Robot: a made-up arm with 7 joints. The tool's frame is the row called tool.
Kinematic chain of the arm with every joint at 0, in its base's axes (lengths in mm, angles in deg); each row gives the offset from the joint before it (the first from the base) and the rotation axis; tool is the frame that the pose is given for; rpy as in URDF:
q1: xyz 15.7 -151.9 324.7 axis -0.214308 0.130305 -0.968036
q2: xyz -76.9 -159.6 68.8 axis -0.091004 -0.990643 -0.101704
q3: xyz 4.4 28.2 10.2 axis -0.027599 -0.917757 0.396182
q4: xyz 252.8 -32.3 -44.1 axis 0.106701 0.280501 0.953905
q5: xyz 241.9 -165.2 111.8 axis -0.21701 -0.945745 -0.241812
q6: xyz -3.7 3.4 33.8 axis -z
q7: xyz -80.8 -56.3 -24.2 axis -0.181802 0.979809 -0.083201
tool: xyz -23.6 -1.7 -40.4 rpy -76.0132 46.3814 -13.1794
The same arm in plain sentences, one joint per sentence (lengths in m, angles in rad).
The arm has seven revolute joints in a row. What follows holds with every joint at zero, and every direction is one of the base frame's.
Joint 1 is mounted 0.0157 m along +x and 0.1519 m along -y and 0.3247 m along +z from the base frame's origin and turns about the direction (-0.214308, 0.130305, -0.968036).
Joint 2 is mounted 0.0769 m along -x and 0.1596 m along -y and 0.0688 m along +z from joint 1 and turns about the direction (-0.091004, -0.990643, -0.101704).
Joint 3 is mounted 0.0044 m along +x and 0.0282 m along +y and 0.0102 m along +z from joint 2 and turns about the direction (-0.027599, -0.917757, 0.396182).
Joint 4 is mounted 0.2528 m along +x and 0.0323 m along -y and 0.0441 m along -z from joint 3 and turns about the direction (0.106701, 0.280501, 0.953905).
Joint 5 is mounted 0.2419 m along +x and 0.1652 m along -y and 0.1118 m along +z from joint 4 and turns about the direction (-0.21701, -0.945745, -0.241812).
Joint 6 is mounted 0.0037 m along -x and 0.0034 m along +y and 0.0338 m along +z from joint 5 and turns about -z.
Joint 7 is mounted 0.0808 m along -x and 0.0563 m along -y and 0.0242 m along -z from joint 6 and turns about the direction (-0.181802, 0.979809, -0.083201).
The tool frame, which is the frame that the pose is given for, is mounted 0.0236 m along -x and 0.0017 m along -y and 0.0404 m along -z from joint 7; its axes are the base frame's turned by roll -1.3267, pitch 0.8095 and yaw -0.23 rad (as in URDF: about the fixed x, then y, then z).

